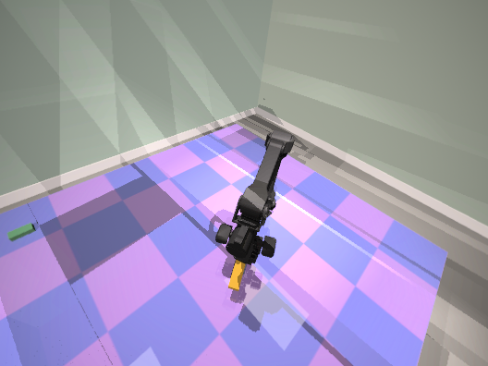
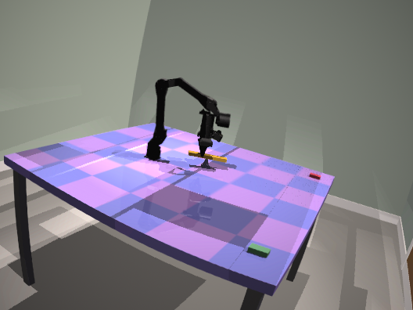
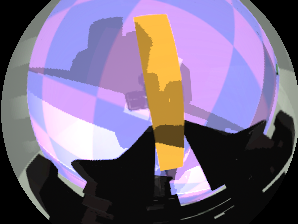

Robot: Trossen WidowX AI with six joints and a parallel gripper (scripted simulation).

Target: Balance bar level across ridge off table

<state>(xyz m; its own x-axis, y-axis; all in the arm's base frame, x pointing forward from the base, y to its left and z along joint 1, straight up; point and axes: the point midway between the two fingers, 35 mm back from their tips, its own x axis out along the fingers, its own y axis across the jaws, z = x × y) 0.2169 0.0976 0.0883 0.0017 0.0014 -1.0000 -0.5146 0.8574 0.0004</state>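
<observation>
Right now my gripper tip is 20 mm short of the orange bar and 10 mm to the right of it. Also, from my gripper tip: red block (520 mm ahead, 400 mm to the left, 50 mm below); then green block (520 mm ahead, 600 mm to the right, 50 mm below).
</observation>
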